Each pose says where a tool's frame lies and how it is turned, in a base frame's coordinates. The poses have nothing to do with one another.
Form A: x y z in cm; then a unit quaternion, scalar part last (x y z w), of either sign.
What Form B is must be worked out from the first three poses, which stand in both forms.
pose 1, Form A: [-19.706, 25.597, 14.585, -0.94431, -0.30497, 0.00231, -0.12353]
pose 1, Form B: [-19.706, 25.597, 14.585, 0.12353, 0.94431, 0.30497, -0.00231]
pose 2, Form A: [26.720, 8.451, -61.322, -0.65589, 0.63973, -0.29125, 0.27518]
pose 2, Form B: [26.720, 8.451, -61.322, 0.27518, -0.65589, 0.63973, -0.29125]
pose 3, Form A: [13.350, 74.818, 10.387, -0.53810, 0.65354, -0.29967, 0.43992]
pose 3, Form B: [13.350, 74.818, 10.387, 0.43992, -0.53810, 0.65354, -0.29967]
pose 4, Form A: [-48.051, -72.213, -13.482, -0.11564, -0.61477, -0.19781, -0.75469]
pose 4, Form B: [-48.051, -72.213, -13.482, 0.75469, 0.11564, 0.61477, 0.19781]
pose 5, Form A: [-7.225, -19.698, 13.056, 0.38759, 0.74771, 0.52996, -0.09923]
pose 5, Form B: [-7.225, -19.698, 13.056, 0.09923, -0.38759, -0.74771, -0.52996]
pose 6, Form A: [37.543, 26.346, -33.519, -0.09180, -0.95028, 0.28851, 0.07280]
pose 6, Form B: [37.543, 26.346, -33.519, 0.07280, -0.09180, -0.95028, 0.28851]
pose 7, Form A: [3.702, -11.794, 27.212, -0.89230, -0.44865, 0.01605, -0.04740]
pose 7, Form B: [3.702, -11.794, 27.212, 0.04740, 0.89230, 0.44865, -0.01605]
